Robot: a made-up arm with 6 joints. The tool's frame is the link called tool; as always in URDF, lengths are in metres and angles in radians. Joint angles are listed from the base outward. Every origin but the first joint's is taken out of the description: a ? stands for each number. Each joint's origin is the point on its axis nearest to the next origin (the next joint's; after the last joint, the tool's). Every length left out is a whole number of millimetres.
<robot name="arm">
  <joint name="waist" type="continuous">
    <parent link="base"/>
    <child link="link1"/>
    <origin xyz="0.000 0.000 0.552"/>
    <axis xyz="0 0 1"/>
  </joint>
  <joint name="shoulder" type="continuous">
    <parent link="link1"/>
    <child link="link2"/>
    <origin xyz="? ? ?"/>
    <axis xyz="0 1 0"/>
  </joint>
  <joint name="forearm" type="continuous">
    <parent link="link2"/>
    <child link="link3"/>
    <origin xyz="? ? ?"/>
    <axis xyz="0 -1 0"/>
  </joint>
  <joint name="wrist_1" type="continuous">
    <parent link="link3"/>
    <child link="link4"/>
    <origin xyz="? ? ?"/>
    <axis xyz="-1 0 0"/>
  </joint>
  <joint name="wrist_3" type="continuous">
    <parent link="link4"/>
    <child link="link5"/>
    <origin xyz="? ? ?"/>
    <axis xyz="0 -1 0"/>
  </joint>
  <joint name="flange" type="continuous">
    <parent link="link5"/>
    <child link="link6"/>
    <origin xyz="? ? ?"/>
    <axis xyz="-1 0 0"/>
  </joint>
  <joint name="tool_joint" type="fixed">
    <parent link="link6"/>
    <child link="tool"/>
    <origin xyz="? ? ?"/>
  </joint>
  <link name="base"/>
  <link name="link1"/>
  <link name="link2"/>
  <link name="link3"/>
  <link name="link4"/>
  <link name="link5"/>
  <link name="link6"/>
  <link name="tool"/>
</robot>
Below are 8 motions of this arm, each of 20 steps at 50 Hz.
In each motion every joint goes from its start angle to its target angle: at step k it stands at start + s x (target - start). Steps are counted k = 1, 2, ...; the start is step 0. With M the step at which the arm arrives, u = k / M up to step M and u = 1 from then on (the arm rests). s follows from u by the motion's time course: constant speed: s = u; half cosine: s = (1 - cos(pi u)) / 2; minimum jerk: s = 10 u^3 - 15 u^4 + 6 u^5.
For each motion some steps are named. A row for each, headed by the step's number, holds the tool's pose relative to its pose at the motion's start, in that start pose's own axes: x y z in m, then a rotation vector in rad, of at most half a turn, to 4 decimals.
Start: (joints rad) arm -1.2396 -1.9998 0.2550 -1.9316 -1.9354 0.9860
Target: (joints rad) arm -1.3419 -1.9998 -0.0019 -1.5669 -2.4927 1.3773
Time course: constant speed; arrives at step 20
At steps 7, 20:
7: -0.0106 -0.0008 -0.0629 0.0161 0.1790 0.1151
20: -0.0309 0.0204 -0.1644 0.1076 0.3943 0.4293

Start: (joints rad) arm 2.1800 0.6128 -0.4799 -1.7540 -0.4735 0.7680
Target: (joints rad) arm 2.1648 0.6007 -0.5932 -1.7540 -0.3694 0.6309
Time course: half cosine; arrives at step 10
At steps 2, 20:
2: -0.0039 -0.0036 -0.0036 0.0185 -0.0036 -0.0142
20: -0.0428 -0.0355 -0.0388 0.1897 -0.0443 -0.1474

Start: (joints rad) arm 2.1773 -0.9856 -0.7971 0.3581 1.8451 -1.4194
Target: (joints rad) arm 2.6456 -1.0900 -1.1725 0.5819 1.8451 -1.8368
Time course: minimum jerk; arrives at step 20
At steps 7, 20:
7: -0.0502 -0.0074 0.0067 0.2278 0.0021 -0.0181
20: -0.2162 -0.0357 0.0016 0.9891 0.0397 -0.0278

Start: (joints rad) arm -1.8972 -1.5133 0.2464 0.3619 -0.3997 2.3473
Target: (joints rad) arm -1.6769 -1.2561 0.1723 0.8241 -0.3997 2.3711
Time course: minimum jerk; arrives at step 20
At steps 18, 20:
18: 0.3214 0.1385 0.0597 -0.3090 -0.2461 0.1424
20: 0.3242 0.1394 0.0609 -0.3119 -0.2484 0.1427

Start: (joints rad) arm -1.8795 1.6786 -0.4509 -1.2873 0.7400 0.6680
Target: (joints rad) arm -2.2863 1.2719 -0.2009 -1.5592 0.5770 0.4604
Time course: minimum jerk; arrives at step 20
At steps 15, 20:
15: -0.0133 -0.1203 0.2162 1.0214 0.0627 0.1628
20: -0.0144 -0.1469 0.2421 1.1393 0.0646 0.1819

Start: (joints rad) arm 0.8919 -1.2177 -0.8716 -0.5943 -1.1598 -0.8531
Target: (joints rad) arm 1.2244 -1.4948 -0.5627 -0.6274 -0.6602 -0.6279
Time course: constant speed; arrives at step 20
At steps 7, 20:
7: -0.0405 -0.0028 0.0220 -0.2266 -0.0849 0.3110
20: -0.1263 -0.0420 0.0728 -0.5094 -0.2331 0.9467

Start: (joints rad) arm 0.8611 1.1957 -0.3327 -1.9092 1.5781 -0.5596
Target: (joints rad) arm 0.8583 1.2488 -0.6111 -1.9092 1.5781 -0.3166
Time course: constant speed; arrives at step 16
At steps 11, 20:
11: 0.0338 -0.0566 0.0831 -0.3820 -0.0676 0.0344
20: 0.0472 -0.0739 0.1246 -0.5556 -0.1005 0.0465

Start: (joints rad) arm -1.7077 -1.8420 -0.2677 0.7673 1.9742 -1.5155
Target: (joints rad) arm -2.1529 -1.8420 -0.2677 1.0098 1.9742 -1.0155
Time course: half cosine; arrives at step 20
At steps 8, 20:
8: 0.1390 -0.0531 -0.1150 -0.0784 0.2161 0.0312
20: 0.3466 -0.1257 -0.4023 -0.2124 0.6018 0.1909

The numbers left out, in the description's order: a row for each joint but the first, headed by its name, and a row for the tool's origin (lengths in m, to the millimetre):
shoulder: 0.000 0.000 0.000
forearm: 0.000 0.000 0.910
wrist_1: 0.510 0.000 0.000
wrist_3: 0.000 -0.277 0.000
flange: 0.000 0.000 0.000
tool: 0.000 0.000 0.000

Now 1 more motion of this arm.
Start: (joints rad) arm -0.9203 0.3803 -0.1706 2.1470 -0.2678 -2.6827
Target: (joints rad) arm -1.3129 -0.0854 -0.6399 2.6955 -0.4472 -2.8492
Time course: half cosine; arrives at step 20
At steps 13, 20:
13: -0.2473 -0.1853 -0.0314 -0.1705 -0.2453 -0.1923
20: -0.3374 -0.2346 -0.0899 -0.2427 -0.3218 -0.2561

